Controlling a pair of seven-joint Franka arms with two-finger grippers.
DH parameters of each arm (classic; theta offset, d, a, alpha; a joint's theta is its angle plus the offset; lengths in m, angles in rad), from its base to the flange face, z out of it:
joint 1: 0 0.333 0 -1.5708
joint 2: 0 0 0 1.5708
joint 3: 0 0.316 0.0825 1.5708
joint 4: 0 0 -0.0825 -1.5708
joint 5: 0 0.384 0 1.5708
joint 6: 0 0 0.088 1.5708
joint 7: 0 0.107 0 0
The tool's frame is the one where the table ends.
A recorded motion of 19 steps. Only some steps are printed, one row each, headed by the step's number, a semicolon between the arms.
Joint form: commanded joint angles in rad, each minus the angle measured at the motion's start. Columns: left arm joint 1, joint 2, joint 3, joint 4, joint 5, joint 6, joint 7; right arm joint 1, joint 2, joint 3, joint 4, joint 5, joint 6, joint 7.
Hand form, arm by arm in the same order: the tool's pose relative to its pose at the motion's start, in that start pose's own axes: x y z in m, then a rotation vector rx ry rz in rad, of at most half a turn. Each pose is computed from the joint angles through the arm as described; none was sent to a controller.
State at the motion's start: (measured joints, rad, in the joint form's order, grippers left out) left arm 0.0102 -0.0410 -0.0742 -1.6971 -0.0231 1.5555 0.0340; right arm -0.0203 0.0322 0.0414 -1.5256 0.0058 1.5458 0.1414
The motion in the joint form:
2: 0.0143 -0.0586 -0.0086 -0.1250 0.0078 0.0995 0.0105; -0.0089 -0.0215 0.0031 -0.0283 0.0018 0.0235 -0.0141
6: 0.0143 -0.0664 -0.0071 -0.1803 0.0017 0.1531 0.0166; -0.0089 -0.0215 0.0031 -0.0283 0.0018 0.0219 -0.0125
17: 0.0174 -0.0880 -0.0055 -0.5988 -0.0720 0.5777 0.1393; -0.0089 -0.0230 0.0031 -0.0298 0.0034 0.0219 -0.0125
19: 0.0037 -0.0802 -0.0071 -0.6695 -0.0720 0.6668 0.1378; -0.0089 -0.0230 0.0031 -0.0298 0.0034 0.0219 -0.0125
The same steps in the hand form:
2: -0.0106 -0.0031 0.0211 0.0138 0.0325 0.0030; -0.0039 0.0034 -0.0007 0.0032 0.0164 -0.0083
6: -0.0100 -0.0038 0.0389 0.0085 0.0388 0.0061; -0.0041 0.0034 -0.0006 0.0030 0.0149 -0.0067
17: -0.0275 -0.0075 0.1901 -0.0454 0.0730 0.0787; -0.0046 0.0033 -0.0007 0.0045 0.0147 -0.0067
19: -0.0335 -0.0017 0.2186 -0.0395 0.0824 0.0860; -0.0046 0.0033 -0.0007 0.0045 0.0147 -0.0067

